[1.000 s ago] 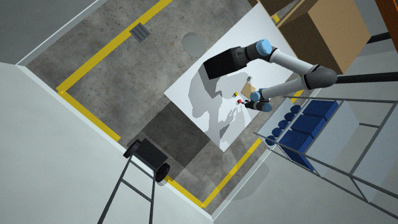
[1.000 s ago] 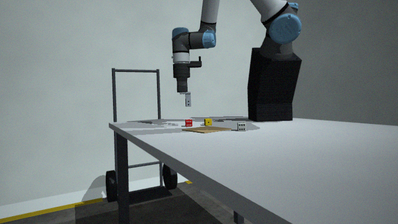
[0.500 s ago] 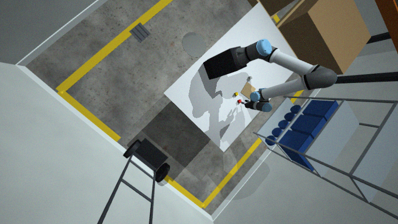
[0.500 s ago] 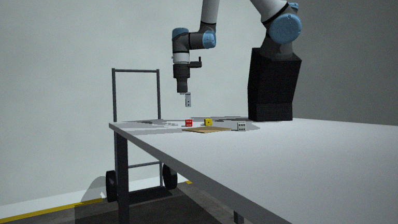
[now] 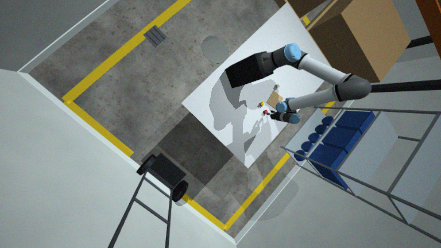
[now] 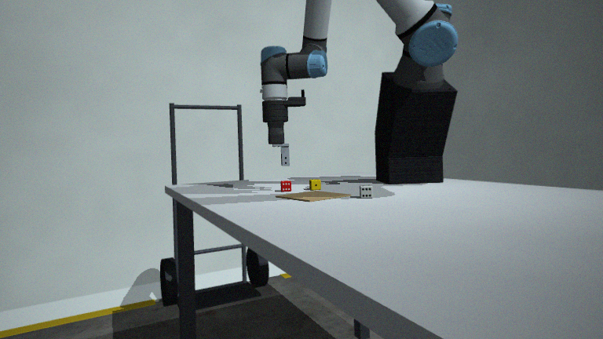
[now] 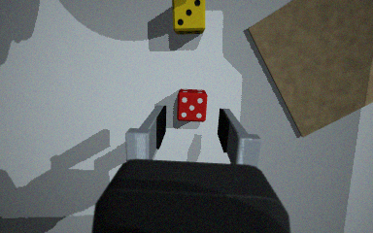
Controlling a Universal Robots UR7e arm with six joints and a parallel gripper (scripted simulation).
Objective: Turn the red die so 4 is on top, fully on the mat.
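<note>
My hand is 8 cm above the red die. From my hand the other things lie so: yellow die (8 cm behind, 2 cm to the left, 8 cm below); white die (10 cm behind, 27 cm to the left, 8 cm below); tan mat (16 cm to the left, 9 cm below).
</note>
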